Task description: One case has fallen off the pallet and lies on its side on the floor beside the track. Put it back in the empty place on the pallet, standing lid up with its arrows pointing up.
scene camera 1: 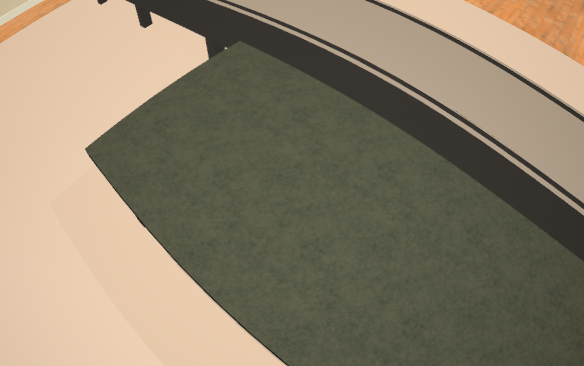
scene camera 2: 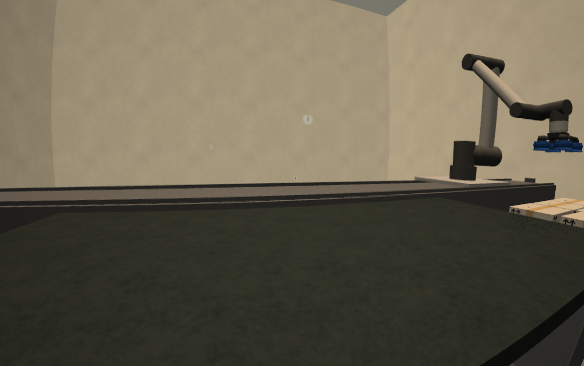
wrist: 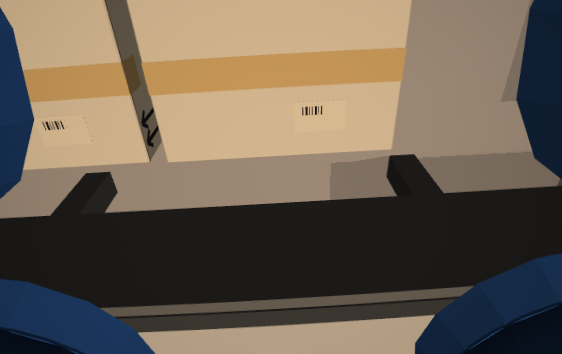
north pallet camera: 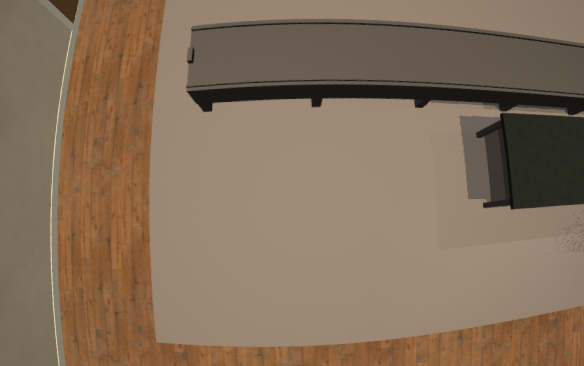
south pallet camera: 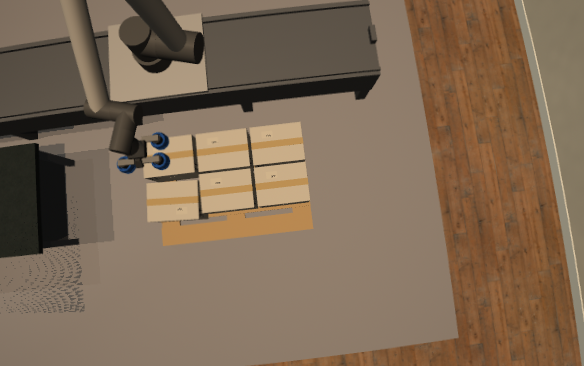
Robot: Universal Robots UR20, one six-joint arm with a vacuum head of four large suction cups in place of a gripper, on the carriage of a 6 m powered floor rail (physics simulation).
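Places are measured from the arm's base along level axes (x up, y left, z back), in centimetres.
Pixels of known places: end effector, tool point: (scene camera 2: 557, 150) (wrist: 282, 241); arm's base, origin of the base link: (scene camera 2: 462, 179).
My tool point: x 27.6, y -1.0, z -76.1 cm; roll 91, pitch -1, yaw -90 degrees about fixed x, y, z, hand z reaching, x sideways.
Note:
Ahead of a thing's pixels: the offset from my tool point to its top centre. Level surfaces: height alone.
My gripper (scene camera 2: 557, 145) (south pallet camera: 142, 152) (wrist: 280, 175), a head of blue suction cups, is open and empty, raised above the cases at the rail side. The front-left case {dz -26.7, dx -41.3, dy +0.6 cm} (south pallet camera: 172, 192) (scene camera 2: 577, 217) in the south pallet view stands lid up on the pallet (south pallet camera: 240, 230); arrows on its visible side in scene camera 2 point up. Its label faces the opposite way from the others. The rear-left case {dz +6.0, dx -41.3, dy -0.2 cm} (south pallet camera: 182, 142) (scene camera 2: 540, 204) (wrist: 275, 115) is partly under the cups. Several cases form two rows of three. No case on the floor shows. Part of the pallet is hidden under the cases.
The long rail track (scene camera 1: 400, 50) (scene camera 2: 200, 192) (north pallet camera: 350, 55) (south pallet camera: 290, 50) (wrist: 250, 250) runs behind the pallet, with the arm's carriage (south pallet camera: 190, 80) on it. A dark green table {dx -31.6 cm} (scene camera 1: 300, 200) (scene camera 2: 275, 275) (north pallet camera: 545, 160) (south pallet camera: 17, 200) stands beside the track, left of the pallet in the south view.

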